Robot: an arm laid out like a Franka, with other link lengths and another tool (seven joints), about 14 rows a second.
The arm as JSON. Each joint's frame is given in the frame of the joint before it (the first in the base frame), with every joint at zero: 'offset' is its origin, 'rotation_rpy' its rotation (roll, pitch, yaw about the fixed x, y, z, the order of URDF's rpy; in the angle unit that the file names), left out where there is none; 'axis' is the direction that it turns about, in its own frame. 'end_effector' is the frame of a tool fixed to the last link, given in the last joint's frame.
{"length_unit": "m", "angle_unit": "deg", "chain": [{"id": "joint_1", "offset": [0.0, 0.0, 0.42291], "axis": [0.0, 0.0, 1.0]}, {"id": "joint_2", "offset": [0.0, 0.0, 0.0], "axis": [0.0, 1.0, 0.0]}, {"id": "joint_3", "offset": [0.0, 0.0, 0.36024], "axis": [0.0, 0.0, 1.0]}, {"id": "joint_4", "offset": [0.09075, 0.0, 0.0], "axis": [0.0, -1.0, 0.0]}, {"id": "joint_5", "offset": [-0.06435, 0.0, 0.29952], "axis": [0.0, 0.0, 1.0]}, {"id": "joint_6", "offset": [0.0, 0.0, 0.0], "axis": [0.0, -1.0, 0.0]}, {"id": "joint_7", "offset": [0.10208, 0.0, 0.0], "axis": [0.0, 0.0, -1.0]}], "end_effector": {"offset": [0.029, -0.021, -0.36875], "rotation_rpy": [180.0, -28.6, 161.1]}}
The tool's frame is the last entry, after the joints.
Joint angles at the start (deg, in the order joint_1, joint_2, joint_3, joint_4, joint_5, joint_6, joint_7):
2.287, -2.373, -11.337, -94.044, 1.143, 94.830, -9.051
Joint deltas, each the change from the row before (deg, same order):
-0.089, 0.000, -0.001, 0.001, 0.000, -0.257, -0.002
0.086, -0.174, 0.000, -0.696, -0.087, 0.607, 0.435
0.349, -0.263, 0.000, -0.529, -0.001, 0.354, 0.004
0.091, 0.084, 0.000, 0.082, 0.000, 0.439, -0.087
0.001, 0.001, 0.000, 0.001, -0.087, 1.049, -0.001
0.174, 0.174, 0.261, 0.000, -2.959, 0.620, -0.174
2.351, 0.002, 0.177, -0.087, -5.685, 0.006, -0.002
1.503, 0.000, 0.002, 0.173, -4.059, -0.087, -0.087
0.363, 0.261, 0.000, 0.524, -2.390, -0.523, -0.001
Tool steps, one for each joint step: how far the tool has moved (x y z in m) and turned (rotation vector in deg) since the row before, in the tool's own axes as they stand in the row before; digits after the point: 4 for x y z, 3 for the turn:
0.0010, -0.0011, 0.0012, 0.000, 0.249, 0.100
-0.0009, -0.0001, 0.0022, -0.138, -0.087, 0.326
0.0008, 0.0029, 0.0015, 0.092, -0.060, -0.336
-0.0024, 0.0015, -0.0023, 0.027, -0.431, -0.188
-0.0047, 0.0007, -0.0054, -0.083, -1.048, -0.059
-0.0055, -0.0127, -0.0042, 2.949, -0.961, 0.482
-0.0021, -0.0098, -0.0046, 6.243, -1.053, -0.331
-0.0020, -0.0099, -0.0065, 4.317, -0.996, -0.010
-0.0013, -0.0113, -0.0030, 2.389, -0.232, 0.619

